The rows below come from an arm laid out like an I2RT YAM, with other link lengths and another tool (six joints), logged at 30 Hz.
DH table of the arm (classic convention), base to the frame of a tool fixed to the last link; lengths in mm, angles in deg. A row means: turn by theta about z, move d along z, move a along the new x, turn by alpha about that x. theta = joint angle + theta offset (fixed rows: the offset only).
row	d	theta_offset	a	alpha
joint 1	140.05	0	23.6	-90
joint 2	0	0	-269.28	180
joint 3	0	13.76	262.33	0
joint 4	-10.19	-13.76	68.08	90
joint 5	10.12	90	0	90
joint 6	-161.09	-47.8	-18.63	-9.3
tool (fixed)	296.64	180	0	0
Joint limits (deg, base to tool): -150..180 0..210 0..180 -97..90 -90..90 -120..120
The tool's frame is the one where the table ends.
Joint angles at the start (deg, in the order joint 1, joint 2, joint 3, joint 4, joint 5, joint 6):
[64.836, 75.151, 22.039, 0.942, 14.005, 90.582]
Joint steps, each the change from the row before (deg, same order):
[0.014, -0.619, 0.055, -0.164, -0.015, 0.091]
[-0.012, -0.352, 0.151, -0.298, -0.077, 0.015]
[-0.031, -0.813, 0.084, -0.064, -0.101, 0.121]
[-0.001, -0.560, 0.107, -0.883, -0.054, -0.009]
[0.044, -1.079, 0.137, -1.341, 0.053, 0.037]
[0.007, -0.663, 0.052, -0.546, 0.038, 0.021]
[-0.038, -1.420, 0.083, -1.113, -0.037, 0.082]
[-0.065, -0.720, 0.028, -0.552, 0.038, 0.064]
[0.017, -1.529, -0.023, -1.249, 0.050, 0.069]
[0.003, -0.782, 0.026, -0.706, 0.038, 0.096]
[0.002, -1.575, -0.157, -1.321, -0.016, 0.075]
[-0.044, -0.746, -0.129, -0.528, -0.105, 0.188]
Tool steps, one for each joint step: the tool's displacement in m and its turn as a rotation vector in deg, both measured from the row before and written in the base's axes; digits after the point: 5 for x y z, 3 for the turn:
[0.00023, 0.00080, 0.00259, 0.510, -0.166, -0.046]
[0.00009, 0.00051, 0.00175, 0.218, -0.026, 0.024]
[0.00053, 0.00148, 0.00378, 0.845, -0.229, -0.059]
[-0.00070, -0.00119, 0.00128, -0.182, 0.126, 0.040]
[-0.00090, -0.00172, 0.00274, -0.113, 0.033, -0.017]
[-0.00017, -0.00050, 0.00200, 0.150, -0.089, -0.033]
[-0.00044, -0.00106, 0.00423, 0.404, -0.103, -0.076]
[0.00006, -0.00071, 0.00207, 0.196, -0.081, -0.137]
[-0.00092, -0.00200, 0.00370, 0.249, -0.112, -0.066]
[-0.00044, -0.00103, 0.00198, 0.126, -0.025, -0.093]
[-0.00144, -0.00288, 0.00285, 0.129, 0.005, -0.043]
[-0.00073, -0.00123, 0.00126, 0.206, 0.122, -0.115]

